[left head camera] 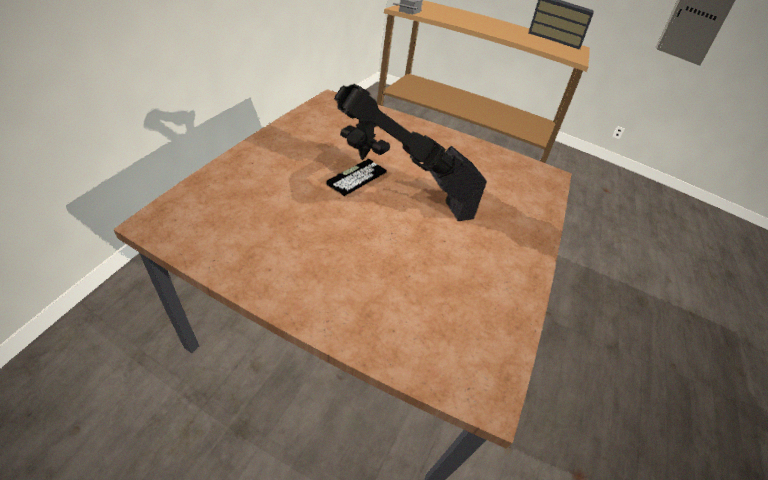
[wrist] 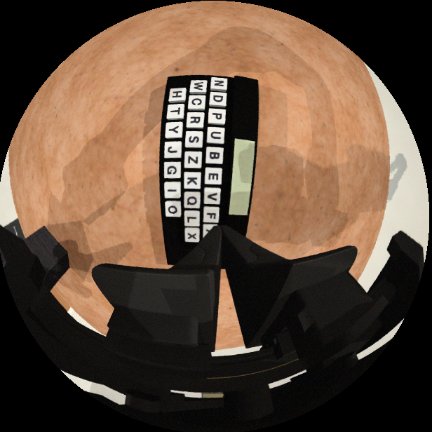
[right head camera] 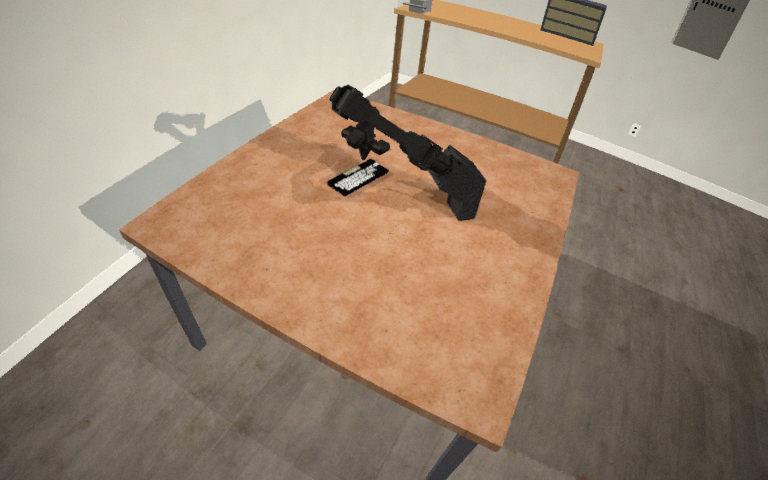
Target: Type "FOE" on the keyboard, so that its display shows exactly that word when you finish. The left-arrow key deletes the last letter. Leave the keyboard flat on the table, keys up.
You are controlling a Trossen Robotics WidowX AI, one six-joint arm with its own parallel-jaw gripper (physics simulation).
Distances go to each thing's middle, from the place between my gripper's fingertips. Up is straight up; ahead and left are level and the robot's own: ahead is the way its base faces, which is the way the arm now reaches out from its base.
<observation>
Now: hand 3 cm to the right of the black keyboard [right head camera: 364, 173] and 6 cm above it.
</observation>
